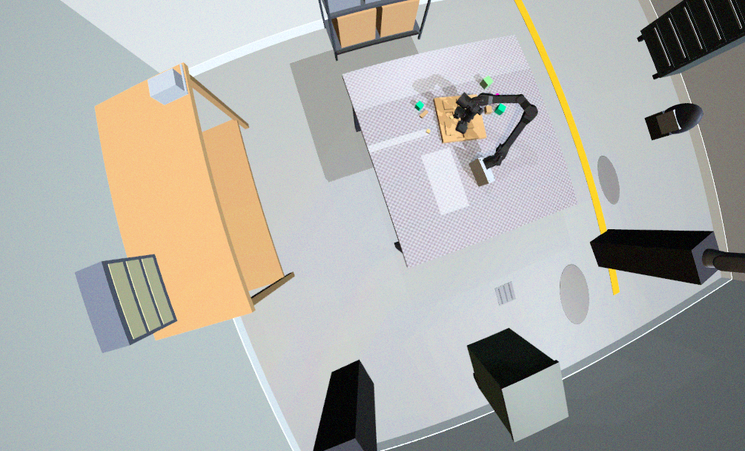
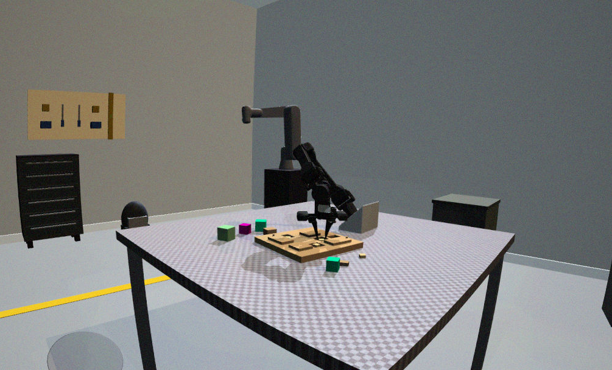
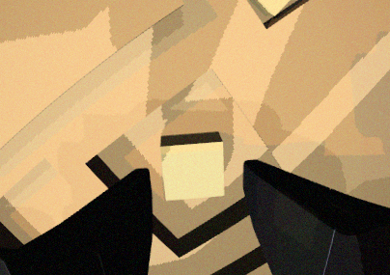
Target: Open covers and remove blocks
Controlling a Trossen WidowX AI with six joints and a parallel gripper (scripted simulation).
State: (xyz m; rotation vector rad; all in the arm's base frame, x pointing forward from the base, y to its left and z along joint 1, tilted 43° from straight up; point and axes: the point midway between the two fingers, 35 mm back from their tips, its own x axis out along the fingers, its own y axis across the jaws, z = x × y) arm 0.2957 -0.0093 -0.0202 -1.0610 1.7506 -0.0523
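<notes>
My gripper tip is now 6 cm short of the puzzle board, 2 cm to the left of it and 1 cm above it. From my gripper tip the other things lie so: magenta block: 34 cm to the right, 6 cm ahead, 1 cm below; then light green block: 33 cm to the right, 18 cm ahead.
</notes>
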